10 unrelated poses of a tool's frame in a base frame.
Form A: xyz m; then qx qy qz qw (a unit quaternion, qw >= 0).
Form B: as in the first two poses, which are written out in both.
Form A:
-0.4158 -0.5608 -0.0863 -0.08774 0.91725 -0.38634 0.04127
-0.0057 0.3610 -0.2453 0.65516 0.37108 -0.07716 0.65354
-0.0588 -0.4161 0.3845 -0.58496 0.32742 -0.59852 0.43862
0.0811 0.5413 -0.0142 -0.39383 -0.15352 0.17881 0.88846
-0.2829 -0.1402 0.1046 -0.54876 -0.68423 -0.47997 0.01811
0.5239 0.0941 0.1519 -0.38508 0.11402 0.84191 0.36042
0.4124 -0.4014 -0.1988 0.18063 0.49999 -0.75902 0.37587
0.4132 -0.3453 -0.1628 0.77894 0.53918 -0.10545 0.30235
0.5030 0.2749 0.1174 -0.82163 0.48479 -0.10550 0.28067
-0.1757 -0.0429 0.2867 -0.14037 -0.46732 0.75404 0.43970
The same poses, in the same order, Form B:
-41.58 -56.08 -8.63 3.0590 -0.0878 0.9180 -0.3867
-0.57 36.10 -24.53 1.7171 0.8656 0.4903 -0.1019
-5.88 -41.61 38.45 2.2335 -0.6509 0.3643 -0.6660
8.11 54.13 -1.42 0.9536 -0.8581 -0.3345 0.3896
-28.29 -14.02 10.46 3.1054 -0.5488 -0.6843 -0.4800
52.39 9.41 15.19 2.4042 -0.4128 0.1222 0.9026
41.24 -40.14 -19.88 2.3709 0.1949 0.5396 -0.8191
41.32 -34.53 -16.28 2.5273 0.8172 0.5657 -0.1106
50.30 27.49 11.74 2.5726 -0.8560 0.5051 -0.1099
-17.57 -4.29 28.67 2.2311 -0.1563 -0.5203 0.8396

